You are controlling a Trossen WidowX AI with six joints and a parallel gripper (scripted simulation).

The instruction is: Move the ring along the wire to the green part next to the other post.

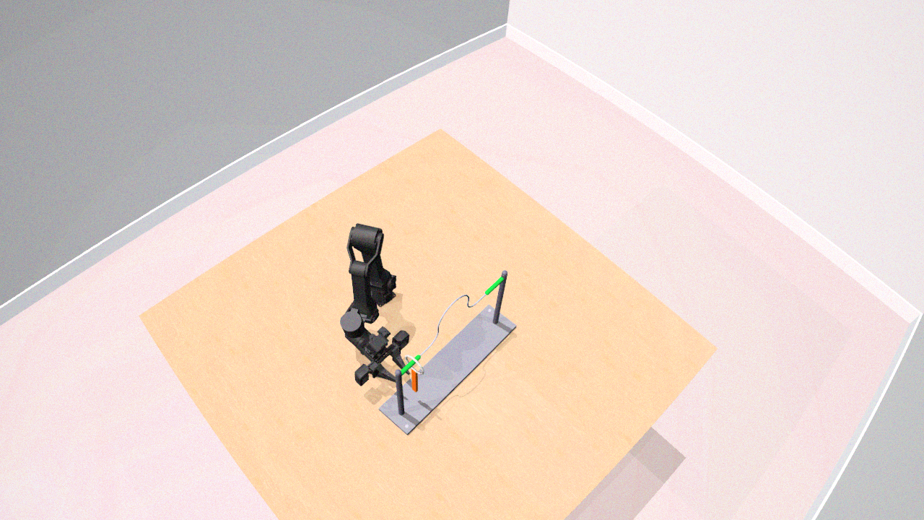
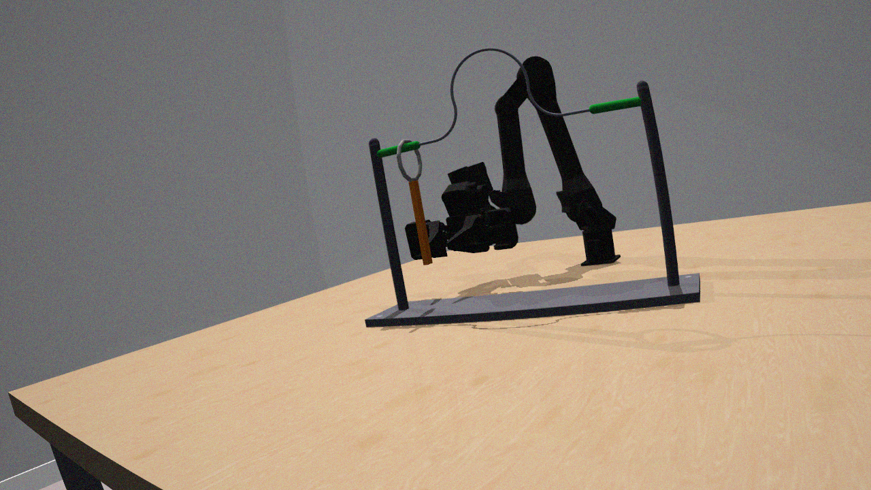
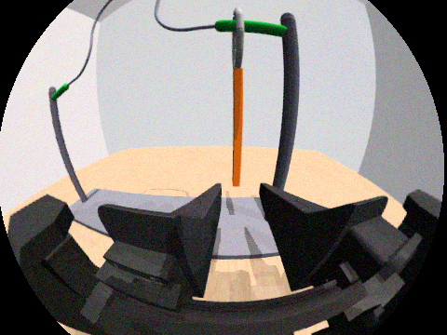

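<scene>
My gripper tip is 4 cm short of the ring with orange handle and 9 cm below it.
</scene>
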